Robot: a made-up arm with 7 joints.
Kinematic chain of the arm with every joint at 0, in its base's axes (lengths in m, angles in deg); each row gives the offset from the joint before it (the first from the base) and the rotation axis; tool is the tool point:
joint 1: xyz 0 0 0.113 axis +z
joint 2: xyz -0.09 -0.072 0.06 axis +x
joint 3: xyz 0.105 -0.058 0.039 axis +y
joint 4: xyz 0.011 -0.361 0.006 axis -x
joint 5: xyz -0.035 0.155 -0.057 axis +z
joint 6: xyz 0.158 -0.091 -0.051 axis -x
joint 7: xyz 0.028 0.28 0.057 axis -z
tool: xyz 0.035 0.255 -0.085
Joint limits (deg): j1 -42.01..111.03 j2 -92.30..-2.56 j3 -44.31..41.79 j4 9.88..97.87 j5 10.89..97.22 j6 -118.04..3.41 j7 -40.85..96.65
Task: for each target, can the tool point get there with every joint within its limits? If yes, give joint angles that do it. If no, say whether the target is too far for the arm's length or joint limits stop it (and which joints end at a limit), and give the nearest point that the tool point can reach.
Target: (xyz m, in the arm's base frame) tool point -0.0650 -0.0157 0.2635
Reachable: yes | joints 97.08 -20.89 23.15 41.02 68.20 -72.03 -13.43
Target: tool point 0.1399 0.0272 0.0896
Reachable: yes | joints 51.97 -55.65 4.08 72.71 64.40 -91.30 -20.41
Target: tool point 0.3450 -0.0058 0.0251
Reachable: yes | joints 83.03 -81.96 -10.71 59.35 71.37 -62.69 39.02
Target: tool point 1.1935 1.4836 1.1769
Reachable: no: too far | nearest point 0.5501 0.6734 0.6086 | short by 1.180 m
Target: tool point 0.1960 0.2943 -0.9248
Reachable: no: joint limits stop it (at a limit: joint 1, joint 2, joint 6) | nearest point 0.3021 0.2503 -0.4417 | short by 0.497 m
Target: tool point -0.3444 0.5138 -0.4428
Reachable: no: joint limits stop it (at a limit: joint 1, joint 2, joint 3, joint 6) | nearest point -0.0508 0.3882 -0.2009 | short by 0.401 m
